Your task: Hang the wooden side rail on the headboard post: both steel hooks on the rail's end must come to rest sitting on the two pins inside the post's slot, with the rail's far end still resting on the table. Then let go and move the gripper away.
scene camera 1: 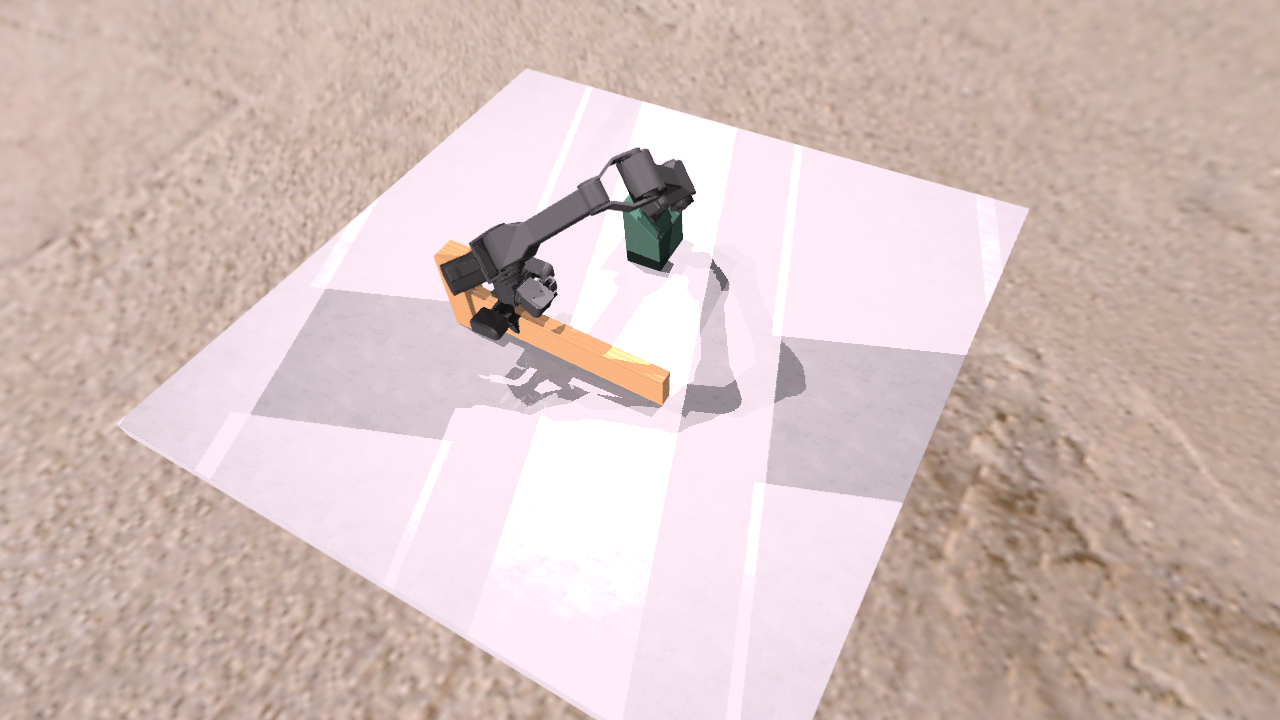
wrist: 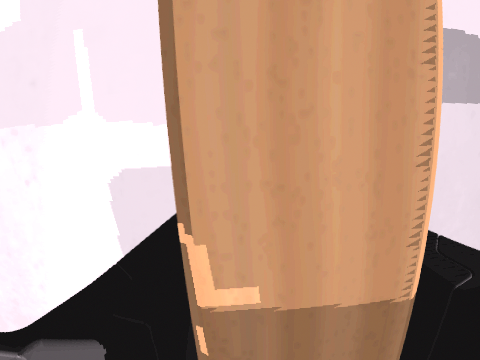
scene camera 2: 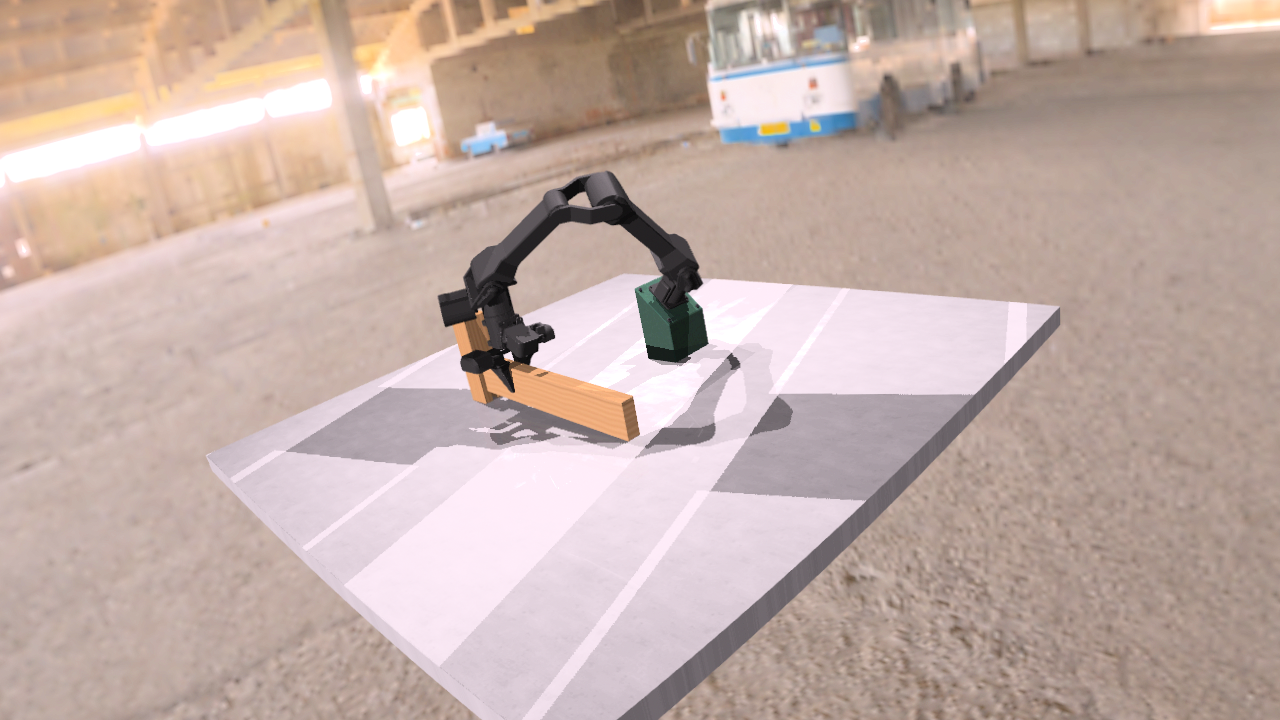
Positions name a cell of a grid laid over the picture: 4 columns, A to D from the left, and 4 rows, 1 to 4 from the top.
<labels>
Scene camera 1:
gripper: B2
wooden side rail: B3
wooden headboard post: B2
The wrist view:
gripper: C3
wooden side rail: C2
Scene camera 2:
gripper: B3
wooden side rail: B3
wooden headboard post: B2
</labels>
